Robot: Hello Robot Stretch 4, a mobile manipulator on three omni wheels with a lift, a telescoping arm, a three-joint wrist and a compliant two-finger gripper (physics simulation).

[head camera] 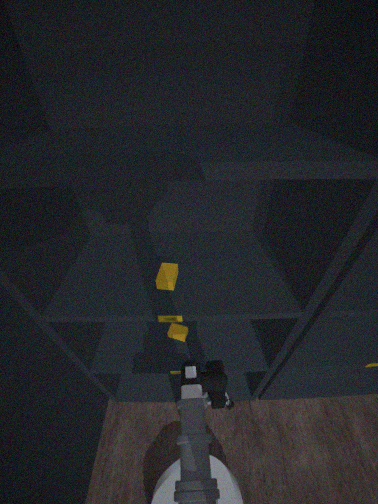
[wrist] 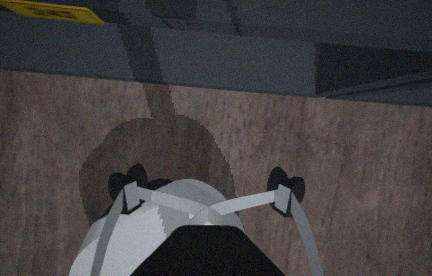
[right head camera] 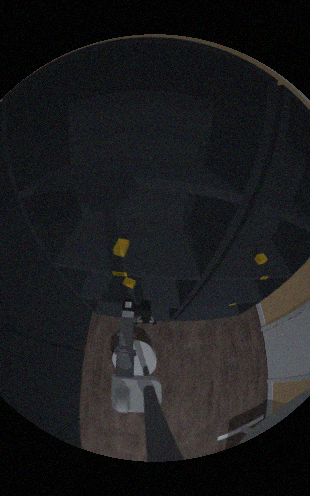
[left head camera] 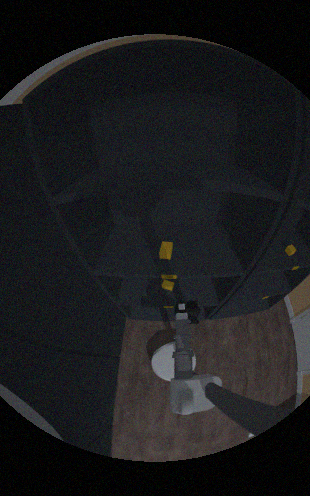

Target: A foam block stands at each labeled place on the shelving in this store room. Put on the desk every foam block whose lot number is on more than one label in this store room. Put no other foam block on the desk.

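Frame: origin at the robot's base, x back, y right, z up, level; centimetres.
Seen in the pictures: gripper, between the fingertips: (wrist: 208, 181); robot's base, origin of its link: (right head camera: 135, 358) (left head camera: 172, 360).
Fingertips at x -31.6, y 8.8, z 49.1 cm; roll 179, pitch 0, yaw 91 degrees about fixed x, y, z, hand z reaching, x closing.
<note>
Offsets run from my fingertips to a thing's middle. "*": to the spot under its first point. Level surfaces: height alone.
My gripper (wrist: 208, 181) (head camera: 218, 403) is open, with its fingers wide apart over the wood floor in the wrist view, in front of the shelving. One yellow foam block {dx -29.8, dy -15.3, dz +49.4 cm} (head camera: 167, 276) (left head camera: 166, 250) (right head camera: 121, 247) stands on a shelf. A second yellow block {dx -33.0, dy -14.3, dz +3.7 cm} (head camera: 178, 332) (left head camera: 168, 285) (right head camera: 129, 283) stands on the shelf below. A yellow label {* dx -14.6, dy -14.3, dz +45.9 cm} (head camera: 170, 318) (left head camera: 169, 276) (right head camera: 119, 274) is on the upper shelf's edge. A lower label {* dx -14.7, dy -15.9, dz -0.1 cm} (head camera: 175, 372) (left head camera: 168, 307) is partly hidden by the wrist. The wrist view shows a yellow label (wrist: 60, 12) with unreadable dark print. I cannot identify the desk.
Dark shelving (head camera: 250, 316) spans the front, with an upright divider at right. Another yellow block {dx -25.0, dy +81.5, dz +49.4 cm} (left head camera: 290, 250) (right head camera: 261, 259) stands in the right bay above a label {* dx -10.3, dy +80.2, dz +45.2 cm} (left head camera: 295, 268) (right head camera: 264, 278). A dark side surface (head camera: 45, 425) is close on the left. Wood floor {dz -51.9 cm} (head camera: 310, 440) lies below.
</note>
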